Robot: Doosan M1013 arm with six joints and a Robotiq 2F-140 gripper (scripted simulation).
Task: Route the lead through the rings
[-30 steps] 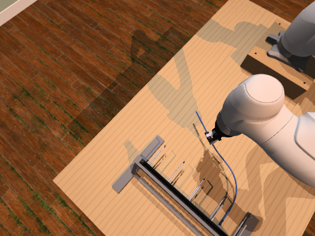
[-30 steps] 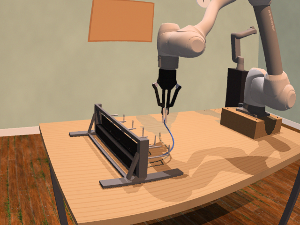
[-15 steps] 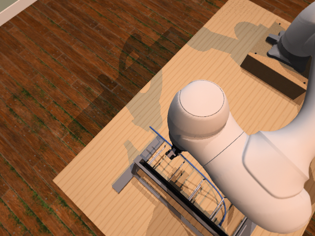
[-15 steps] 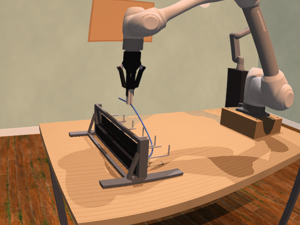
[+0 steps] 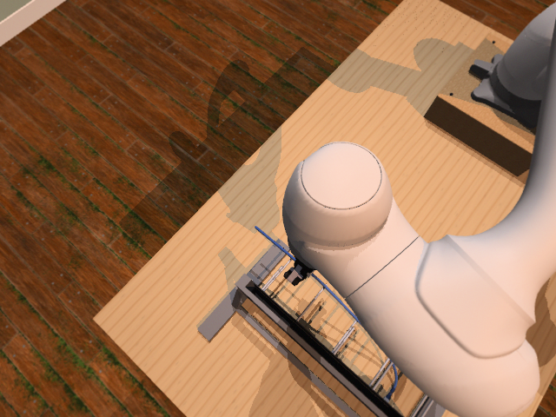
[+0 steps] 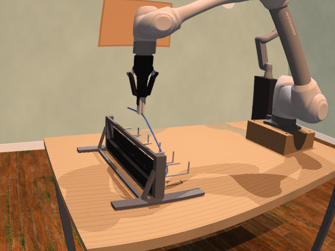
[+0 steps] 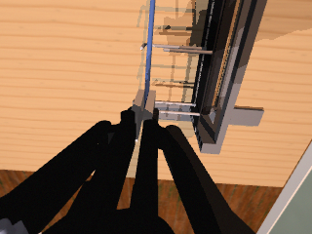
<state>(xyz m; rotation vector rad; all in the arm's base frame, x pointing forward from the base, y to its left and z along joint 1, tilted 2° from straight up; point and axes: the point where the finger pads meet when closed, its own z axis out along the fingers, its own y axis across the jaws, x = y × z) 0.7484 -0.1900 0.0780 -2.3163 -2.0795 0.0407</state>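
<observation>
Right now the lead end is 14 cm to the right of my hand, 4 cm below it and 1 cm behind it. Round my hand: dark grey rack (14 cm to the left, 13 cm below, 12 cm ahead).
</observation>
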